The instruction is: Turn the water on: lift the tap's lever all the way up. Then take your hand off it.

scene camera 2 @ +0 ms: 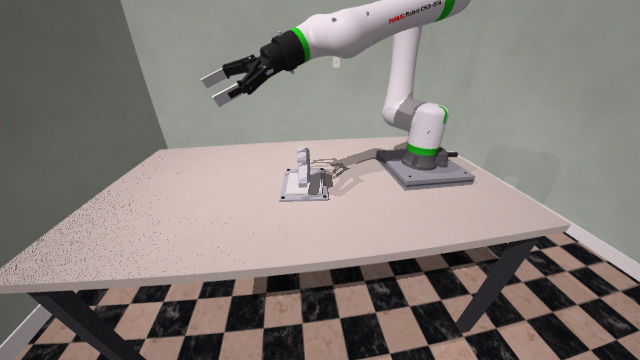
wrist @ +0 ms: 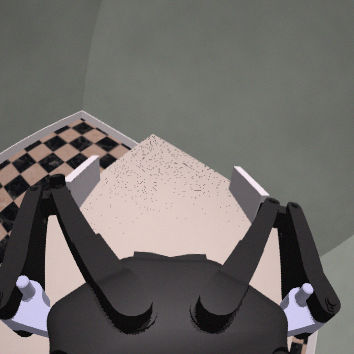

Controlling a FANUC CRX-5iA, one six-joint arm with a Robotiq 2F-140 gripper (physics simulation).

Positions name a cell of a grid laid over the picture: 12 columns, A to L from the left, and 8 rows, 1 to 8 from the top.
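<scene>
I can see my gripper (scene camera 2: D3) here, and when I consider the wrist view, I find that my gripper (wrist: F4) is visible there too.
</scene>
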